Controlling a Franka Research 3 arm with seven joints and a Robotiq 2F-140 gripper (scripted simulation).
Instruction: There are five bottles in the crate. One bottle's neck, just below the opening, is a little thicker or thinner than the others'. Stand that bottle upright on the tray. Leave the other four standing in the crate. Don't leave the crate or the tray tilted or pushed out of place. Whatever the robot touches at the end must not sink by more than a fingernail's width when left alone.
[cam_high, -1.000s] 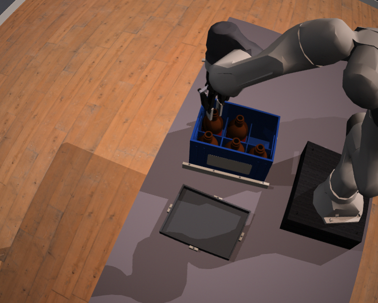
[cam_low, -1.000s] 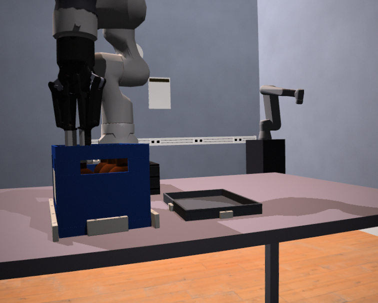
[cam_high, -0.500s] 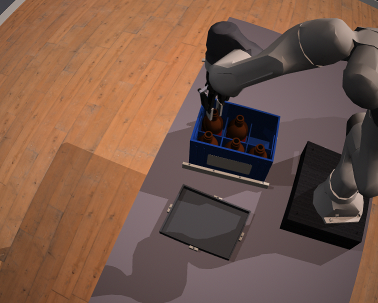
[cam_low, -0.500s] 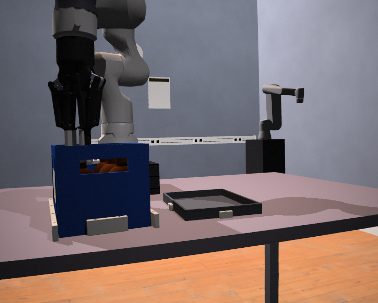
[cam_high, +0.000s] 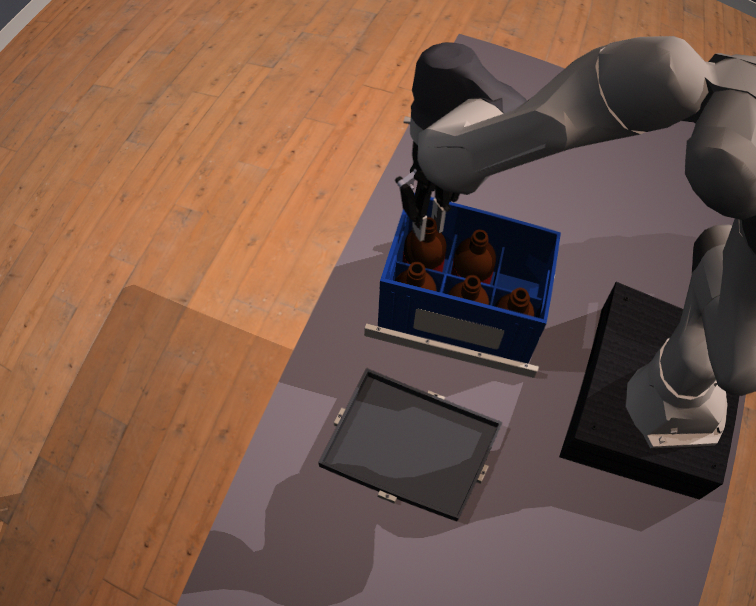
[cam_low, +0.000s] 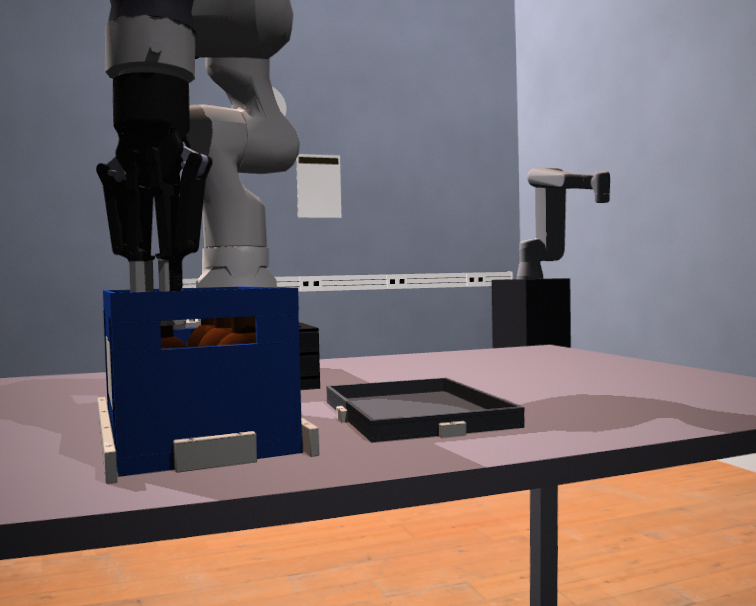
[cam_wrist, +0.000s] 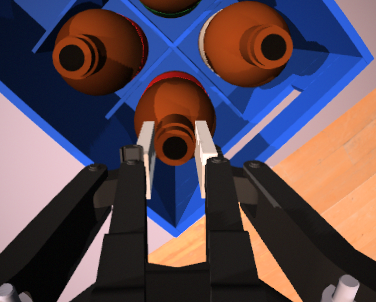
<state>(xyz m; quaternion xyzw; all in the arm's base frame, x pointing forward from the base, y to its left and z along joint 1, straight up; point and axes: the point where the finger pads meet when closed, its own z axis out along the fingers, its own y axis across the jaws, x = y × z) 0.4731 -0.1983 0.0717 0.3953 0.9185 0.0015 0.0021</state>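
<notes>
My hand is 90 mm past the crate, 50 mm to the right of it and 90 mm above it. From my hand the other things lie so: bottle: 170 mm behind, 90 mm to the left, 90 mm below; dark tray: 60 mm behind, 330 mm to the left, 160 mm below.
</notes>
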